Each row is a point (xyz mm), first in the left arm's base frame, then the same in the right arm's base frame.
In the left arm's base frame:
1: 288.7 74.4 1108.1
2: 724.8 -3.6 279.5
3: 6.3 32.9 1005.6
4: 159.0 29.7 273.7
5: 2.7 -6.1 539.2
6: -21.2 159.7 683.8
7: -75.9 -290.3 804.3
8: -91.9 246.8 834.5
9: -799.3 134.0 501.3
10: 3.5 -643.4 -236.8
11: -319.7 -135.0 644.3
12: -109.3 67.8 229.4
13: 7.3 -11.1 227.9
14: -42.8 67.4 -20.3
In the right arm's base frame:
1: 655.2 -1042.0 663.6
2: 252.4 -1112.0 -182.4
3: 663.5 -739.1 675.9
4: 429.4 -598.6 -20.1
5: 506.2 -552.0 276.8
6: 704.4 -610.0 356.5
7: 331.9 -539.3 632.7
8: 843.1 -615.9 483.0
9: 835.6 173.3 449.1
10: -289.1 -161.9 -196.0
11: 498.0 -278.8 515.4
12: 523.1 -342.6 12.5
13: 419.0 -436.6 1.0
14: 440.1 -307.9 -229.7

